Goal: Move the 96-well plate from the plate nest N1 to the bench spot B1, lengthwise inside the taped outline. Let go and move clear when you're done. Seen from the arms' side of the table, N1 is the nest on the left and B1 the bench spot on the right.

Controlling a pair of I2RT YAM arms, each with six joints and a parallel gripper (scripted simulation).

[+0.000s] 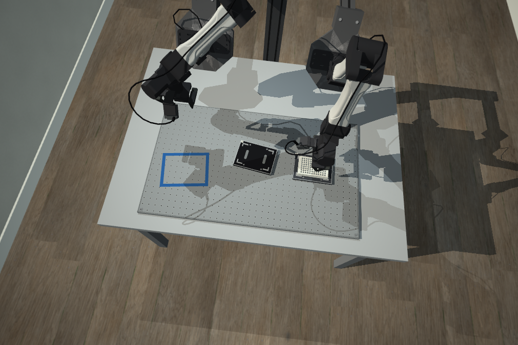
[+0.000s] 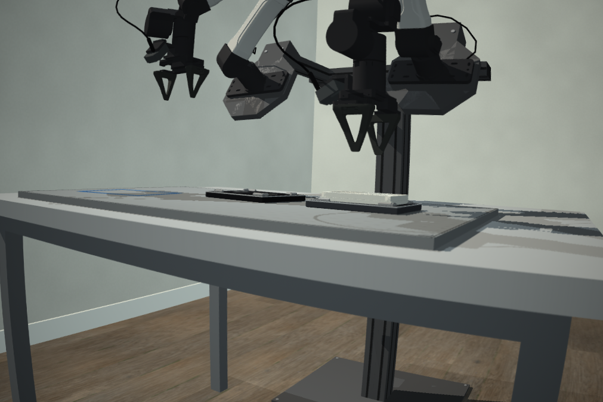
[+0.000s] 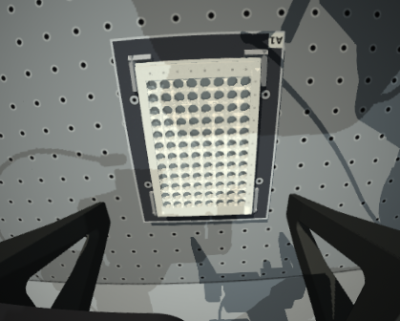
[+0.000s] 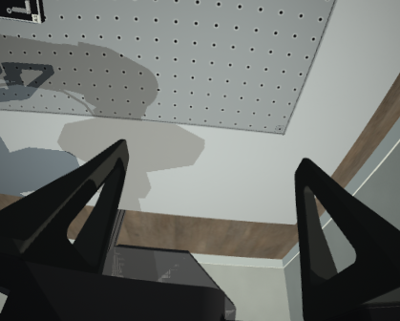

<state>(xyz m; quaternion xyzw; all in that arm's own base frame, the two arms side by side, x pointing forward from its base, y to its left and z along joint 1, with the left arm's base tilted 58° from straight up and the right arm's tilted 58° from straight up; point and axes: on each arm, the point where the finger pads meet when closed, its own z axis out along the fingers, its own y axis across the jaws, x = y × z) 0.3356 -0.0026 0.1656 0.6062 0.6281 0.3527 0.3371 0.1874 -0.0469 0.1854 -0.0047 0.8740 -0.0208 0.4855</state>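
Note:
My left gripper is now 80 mm above the white 96-well plate. Also, from my left hand: grey nest N1 (100 mm below); black nest (10 mm behind, 250 mm to the right, 100 mm below).

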